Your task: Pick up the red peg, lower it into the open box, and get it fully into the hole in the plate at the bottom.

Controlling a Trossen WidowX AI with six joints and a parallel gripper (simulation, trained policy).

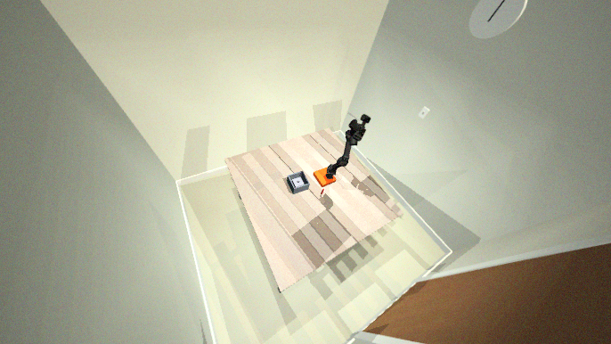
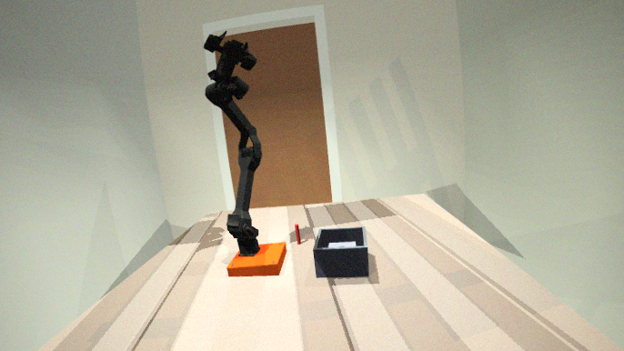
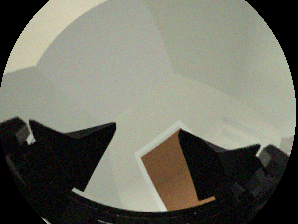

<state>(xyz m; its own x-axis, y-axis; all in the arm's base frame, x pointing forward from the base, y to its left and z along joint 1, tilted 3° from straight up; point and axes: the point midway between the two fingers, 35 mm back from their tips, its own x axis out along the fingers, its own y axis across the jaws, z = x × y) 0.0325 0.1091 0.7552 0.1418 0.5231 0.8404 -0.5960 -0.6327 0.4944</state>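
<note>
Right now my gripper tip is 780 mm above the red peg, 150 mm short of it and 10 mm to the right of it. Round my gripper tip: plate (770 mm below, 340 mm ahead, 150 mm to the right); then box (790 mm below, 340 mm ahead, 150 mm to the right).
</note>
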